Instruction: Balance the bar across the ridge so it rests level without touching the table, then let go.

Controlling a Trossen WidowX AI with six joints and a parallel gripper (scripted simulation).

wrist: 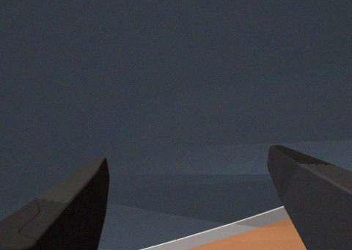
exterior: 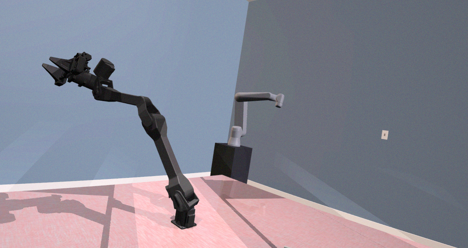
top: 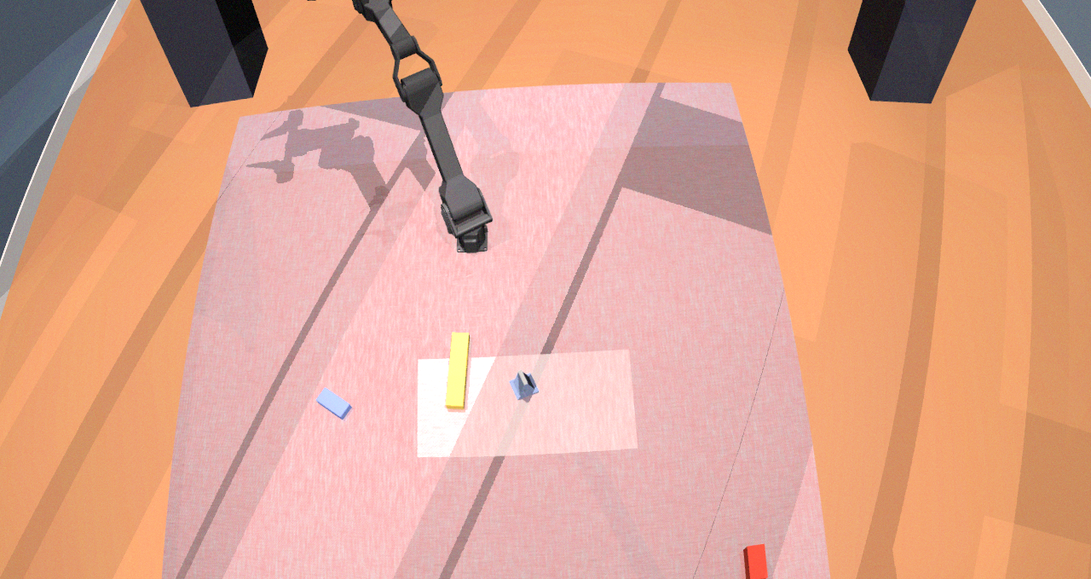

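My gripper tip is 71 cm short of the yellow bar, 36 cm to the right of it and 47 cm above it. From my gripper tip the other things lie so: ridge: 74 cm ahead, 49 cm to the left, 43 cm below; then red block: 114 cm ahead, 89 cm to the left, 46 cm below; then light blue block: 77 cm ahead, 11 cm to the left, 47 cm below.
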